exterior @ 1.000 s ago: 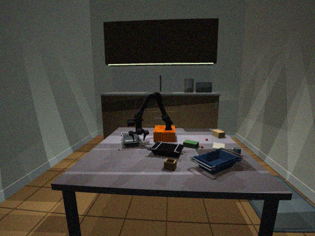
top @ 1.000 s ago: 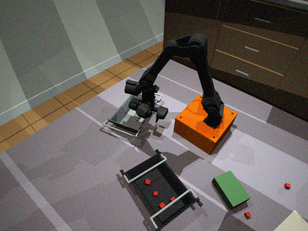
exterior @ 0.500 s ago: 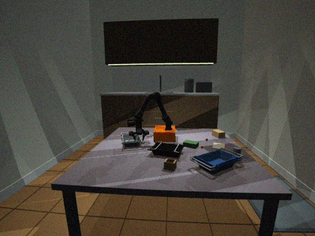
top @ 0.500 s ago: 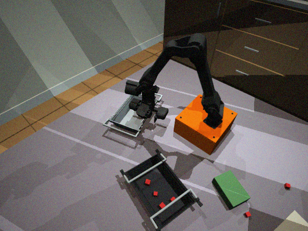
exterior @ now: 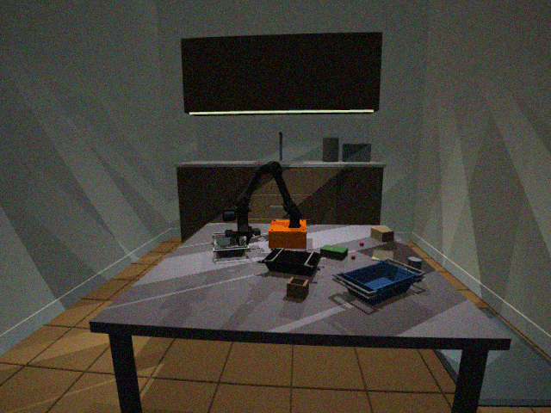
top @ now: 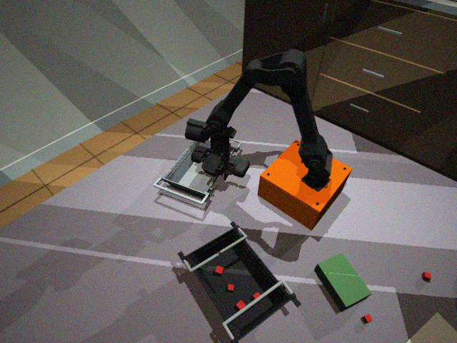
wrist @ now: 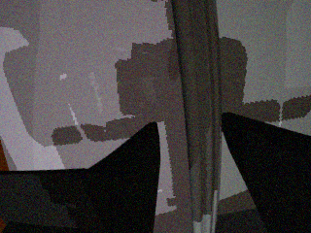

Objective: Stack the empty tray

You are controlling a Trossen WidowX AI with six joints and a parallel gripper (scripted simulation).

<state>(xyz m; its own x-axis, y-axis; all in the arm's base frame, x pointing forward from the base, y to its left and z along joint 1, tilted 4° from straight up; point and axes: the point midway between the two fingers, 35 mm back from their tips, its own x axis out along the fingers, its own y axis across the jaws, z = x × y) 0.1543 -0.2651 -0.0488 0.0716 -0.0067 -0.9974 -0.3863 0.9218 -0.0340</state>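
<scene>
The tray lies 30 mm ahead of my gripper tip, 70 mm to the right of it and 30 mm above it. Round my gripper tip: green block 20 mm ahead, 490 mm to the left, 10 mm above; then brown box 460 mm ahead, 340 mm to the left; then white sheet 20 mm behind, 740 mm to the left, 10 mm below.
</scene>
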